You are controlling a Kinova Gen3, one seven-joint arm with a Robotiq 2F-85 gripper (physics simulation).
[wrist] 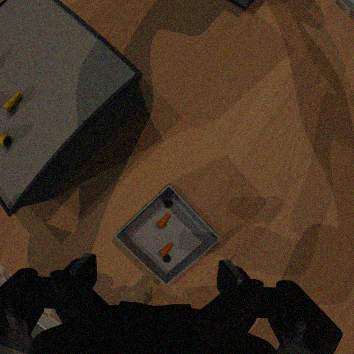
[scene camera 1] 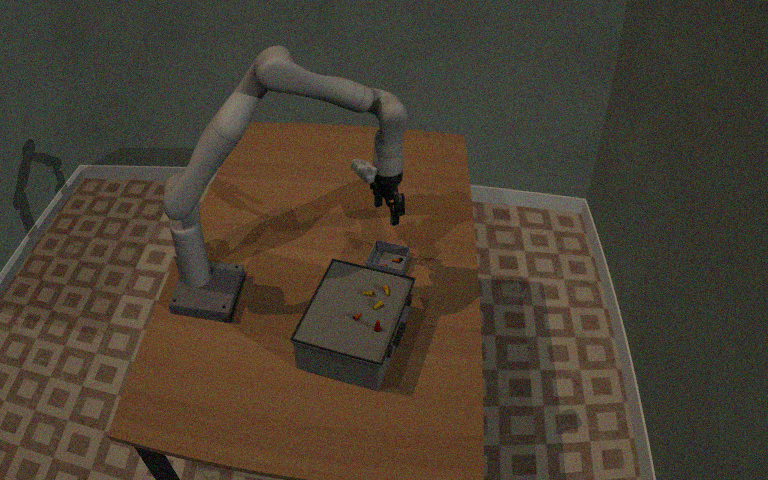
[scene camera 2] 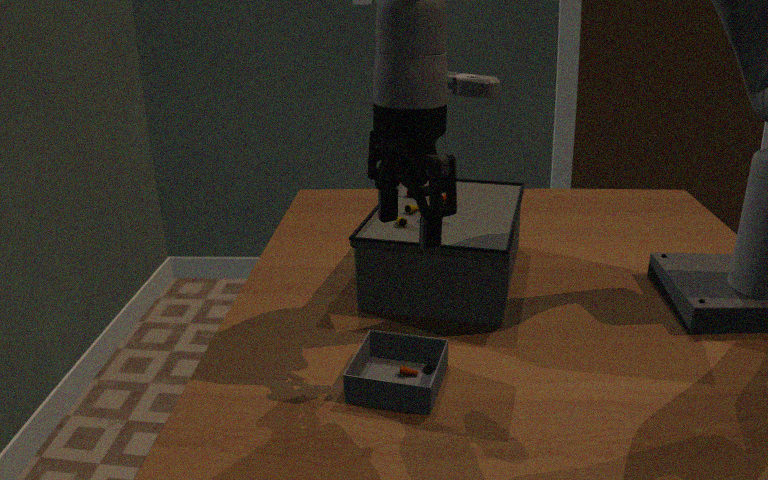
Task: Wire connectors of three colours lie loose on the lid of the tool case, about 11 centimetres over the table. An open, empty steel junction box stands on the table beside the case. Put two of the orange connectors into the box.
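Pixels of known places: gripper, fingertip midpoint: (wrist: 156, 271) (scene camera 1: 386, 215) (scene camera 2: 407, 234); arm's base, link origin: (scene camera 1: 196, 276) (scene camera 2: 757, 285).
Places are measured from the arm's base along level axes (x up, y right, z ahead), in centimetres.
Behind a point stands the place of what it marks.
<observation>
The steel junction box (scene camera 1: 390, 245) {x -0.9, y -31.3, z 49.0 cm} (scene camera 2: 387, 393) {x -1.8, y -31.5, z 49.6 cm} (wrist: 192, 260) {x -0.5, y -31.3, z 49.6 cm} stands open on the table. Two orange connectors lie apart on its floor: one (scene camera 1: 384, 266) (scene camera 2: 408, 371) {x -3.0, y -25.1, z 48.6 cm} (wrist: 163, 220) {x -2.9, y -24.8, z 48.6 cm} nearer the case, the other (scene camera 1: 397, 260) {x -2.9, y -27.8, z 52.0 cm} (wrist: 166, 249) {x -2.9, y -28.2, z 51.5 cm} hidden by the front wall in scene camera 2. A third orange connector (scene camera 1: 357, 316) {x 8.5, y 7.1, z 49.8 cm} (scene camera 2: 444, 196) {x 8.5, y 6.9, z 49.3 cm} lies on the case lid (scene camera 1: 334, 294) {x 7.4, y 0.7, z 42.2 cm} (scene camera 2: 481, 215) {x 7.4, y 2.2, z 42.8 cm} (wrist: 50, 55) {x 7.4, y -0.8, z 43.3 cm}, with three yellow ones (scene camera 1: 386, 289) {x 8.5, y -3.8, z 54.1 cm} (scene camera 1: 368, 293) {x 8.4, y -1.2, z 50.2 cm} (scene camera 1: 378, 305) {x 8.3, y 2.0, z 53.5 cm} and a red one (scene camera 1: 377, 326) {x 9.1, y 9.5, z 55.2 cm}. My gripper (scene camera 1: 387, 211) {x 14.8, y -24.5, z 48.6 cm} (scene camera 2: 409, 232) {x 14.8, y -24.5, z 48.6 cm} (wrist: 156, 271) {x 14.8, y -24.5, z 48.6 cm} is open and empty, high above the box.
The tool case (scene camera 1: 334, 362) {x 3.2, y 18.5, z 47.5 cm} (scene camera 2: 430, 283) {x 1.8, y -10.6, z 48.5 cm} stands close beside the box and is much taller. The arm's base (scene camera 1: 206, 294) {x 0.0, y 5.6, z 6.1 cm} (scene camera 2: 730, 316) {x -1.1, y -8.2, z 6.1 cm} stands on the table (scene camera 1: 243, 396) {x -4.0, y 31.6, z 27.8 cm} (scene camera 2: 566, 424) {x -4.0, y -30.8, z 29.5 cm} (wrist: 210, 135) {x -4.0, y -21.1, z 35.0 cm}. Shadows fall across the table. Dark round spots show inside the box.
</observation>
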